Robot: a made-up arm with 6 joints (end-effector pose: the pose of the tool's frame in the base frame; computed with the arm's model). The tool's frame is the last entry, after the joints.
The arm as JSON. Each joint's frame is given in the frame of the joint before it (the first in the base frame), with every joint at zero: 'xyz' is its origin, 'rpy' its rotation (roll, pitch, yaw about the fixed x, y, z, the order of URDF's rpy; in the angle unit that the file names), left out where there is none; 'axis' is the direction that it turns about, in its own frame. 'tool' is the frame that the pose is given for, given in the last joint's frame.
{
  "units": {
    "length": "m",
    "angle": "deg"
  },
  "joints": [
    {
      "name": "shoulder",
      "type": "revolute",
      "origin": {
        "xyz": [
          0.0,
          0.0,
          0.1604
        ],
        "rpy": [
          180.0,
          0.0,
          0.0
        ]
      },
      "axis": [
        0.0,
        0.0,
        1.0
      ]
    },
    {
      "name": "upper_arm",
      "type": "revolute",
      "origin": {
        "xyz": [
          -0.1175,
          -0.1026,
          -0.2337
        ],
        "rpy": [
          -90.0,
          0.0,
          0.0
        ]
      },
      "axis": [
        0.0,
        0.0,
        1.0
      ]
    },
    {
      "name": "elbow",
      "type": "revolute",
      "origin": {
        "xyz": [
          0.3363,
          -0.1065,
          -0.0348
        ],
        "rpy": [
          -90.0,
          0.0,
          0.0
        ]
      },
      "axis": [
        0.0,
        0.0,
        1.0
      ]
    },
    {
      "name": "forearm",
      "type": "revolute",
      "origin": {
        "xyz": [
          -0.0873,
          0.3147,
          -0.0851
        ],
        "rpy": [
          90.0,
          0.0,
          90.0
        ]
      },
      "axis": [
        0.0,
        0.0,
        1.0
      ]
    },
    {
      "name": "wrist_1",
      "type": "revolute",
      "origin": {
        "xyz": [
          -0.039,
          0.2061,
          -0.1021
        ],
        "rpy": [
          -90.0,
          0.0,
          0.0
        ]
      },
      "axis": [
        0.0,
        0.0,
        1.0
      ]
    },
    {
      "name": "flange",
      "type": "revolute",
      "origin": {
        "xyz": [
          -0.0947,
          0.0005,
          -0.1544
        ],
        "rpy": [
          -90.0,
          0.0,
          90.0
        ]
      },
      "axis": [
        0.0,
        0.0,
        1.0
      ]
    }
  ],
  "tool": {
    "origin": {
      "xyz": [
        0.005,
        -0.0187,
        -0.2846
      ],
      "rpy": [
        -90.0,
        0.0,
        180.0
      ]
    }
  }
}
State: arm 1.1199 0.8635 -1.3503 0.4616 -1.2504 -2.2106
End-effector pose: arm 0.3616 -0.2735 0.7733 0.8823 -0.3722 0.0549 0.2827
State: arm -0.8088 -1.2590 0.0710 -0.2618 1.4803 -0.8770
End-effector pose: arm -0.4876 0.1136 0.4163 0.2287 -0.6211 -0.7490 0.0301
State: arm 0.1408 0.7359 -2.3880 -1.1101 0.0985 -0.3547
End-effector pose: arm 0.6539 -0.1388 0.7072 0.2856 0.4043 -0.7787 0.3856
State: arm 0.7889 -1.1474 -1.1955 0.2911 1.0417 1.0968
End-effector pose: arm 0.4104 0.4366 -0.1291 -0.0784 -0.0816 -0.4634 0.8789
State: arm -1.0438 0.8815 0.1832 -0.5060 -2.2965 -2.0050
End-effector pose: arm -0.2203 0.2281 0.5430 0.6893 0.4579 0.1009 0.5523
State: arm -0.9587 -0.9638 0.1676 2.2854 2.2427 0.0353
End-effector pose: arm -0.6190 -0.1083 0.2336 0.8174 -0.2897 0.3284 0.3742
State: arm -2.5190 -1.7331 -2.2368 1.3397 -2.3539 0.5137
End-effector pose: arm 0.4103 -0.3447 -0.0767 0.1749 -0.3305 -0.6742 0.6368
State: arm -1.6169 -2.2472 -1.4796 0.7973 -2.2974 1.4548
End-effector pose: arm -0.1578 -0.6496 0.1646 0.6717 0.6581 0.3043 0.1521
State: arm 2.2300 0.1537 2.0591 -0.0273 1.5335 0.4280
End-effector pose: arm -0.3629 0.0629 0.3138 0.1074 -0.0812 0.6190 0.7738
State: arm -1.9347 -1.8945 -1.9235 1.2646 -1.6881 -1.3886
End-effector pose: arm 0.1332 -0.5161 -0.0549 0.3613 0.2027 -0.4464 0.7931
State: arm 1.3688 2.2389 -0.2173 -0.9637 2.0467 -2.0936
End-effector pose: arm 0.4729 0.1828 0.4726 -0.1251 0.5915 -0.7915 0.0893
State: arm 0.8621 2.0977 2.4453 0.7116 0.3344 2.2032
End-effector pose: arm -0.3815 -0.0682 0.6789 0.0716 -0.3710 0.7610 0.5274
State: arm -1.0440 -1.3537 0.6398 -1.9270 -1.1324 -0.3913
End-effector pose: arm -0.5372 -0.0841 0.2382 -0.4623 -0.2487 0.5218 0.6724
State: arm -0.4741 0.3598 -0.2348 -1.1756 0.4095 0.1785
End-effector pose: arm -0.1550 0.6155 0.1860 -0.5036 -0.1743 0.2226 0.8164
